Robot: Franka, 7 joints.
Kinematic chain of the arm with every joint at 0, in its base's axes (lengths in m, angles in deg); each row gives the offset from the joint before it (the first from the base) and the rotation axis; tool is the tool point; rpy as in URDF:
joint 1: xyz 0 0 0.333 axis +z
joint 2: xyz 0 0 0 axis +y
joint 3: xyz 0 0 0.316 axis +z
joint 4: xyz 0.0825 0 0 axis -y
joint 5: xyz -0.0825 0 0.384 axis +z
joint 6: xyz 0 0 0 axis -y
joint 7: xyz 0.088 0 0 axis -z
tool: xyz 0 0 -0.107 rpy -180 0 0
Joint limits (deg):
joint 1: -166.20..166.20
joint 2: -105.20..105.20
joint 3: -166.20..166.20
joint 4: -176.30..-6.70
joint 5: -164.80..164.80
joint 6: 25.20..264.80
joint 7: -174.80..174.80
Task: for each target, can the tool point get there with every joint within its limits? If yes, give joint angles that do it. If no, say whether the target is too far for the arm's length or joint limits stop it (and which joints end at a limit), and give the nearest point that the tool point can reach.
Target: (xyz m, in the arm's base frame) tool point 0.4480 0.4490 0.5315
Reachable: yes | joints 107.89 53.75 -96.93 -87.91 50.66 92.89 -83.11
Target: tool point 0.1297 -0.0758 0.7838
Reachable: yes | joints 17.63 -60.00 -2.52 -113.39 137.86 222.49 61.53
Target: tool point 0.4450 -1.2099 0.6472
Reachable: no: too far | nearest point 0.2877 -0.7823 0.5361 | short by 0.469 m
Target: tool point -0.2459 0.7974 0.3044
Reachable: yes | joints 92.32 67.15 26.09 -52.14 -39.14 169.50 54.80
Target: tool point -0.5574 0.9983 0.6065
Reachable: no: too far | nearest point -0.4068 0.7285 0.5326 | short by 0.318 m
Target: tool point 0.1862 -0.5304 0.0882
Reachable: yes | joints -119.78 62.68 56.51 -117.91 57.96 188.85 139.96
